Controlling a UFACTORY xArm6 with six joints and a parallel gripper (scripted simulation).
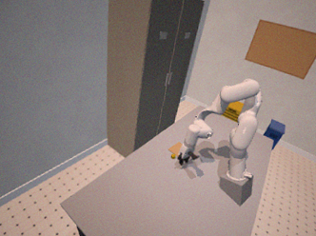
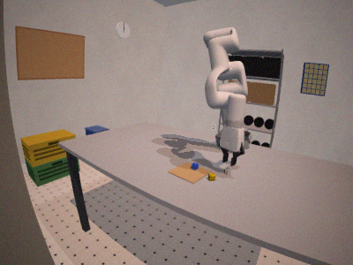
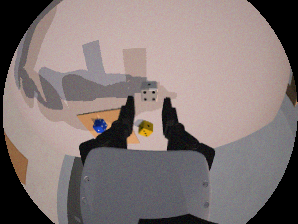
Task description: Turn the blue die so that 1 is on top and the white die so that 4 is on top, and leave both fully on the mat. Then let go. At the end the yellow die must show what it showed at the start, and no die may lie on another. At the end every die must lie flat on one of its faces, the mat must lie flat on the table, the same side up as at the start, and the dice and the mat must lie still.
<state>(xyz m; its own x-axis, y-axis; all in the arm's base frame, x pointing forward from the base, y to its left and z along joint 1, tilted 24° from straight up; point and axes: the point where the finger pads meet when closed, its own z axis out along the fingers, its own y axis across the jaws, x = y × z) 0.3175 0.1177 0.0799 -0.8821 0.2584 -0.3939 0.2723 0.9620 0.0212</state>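
The white die lies 6 cm below my hand. From my hand the other things lie so: blue die: 6 cm ahead, 14 cm to the right, 5 cm below; then yellow die: 10 cm ahead, 3 cm to the right, 6 cm below; then tan mat: 10 cm ahead, 14 cm to the right, 7 cm below.
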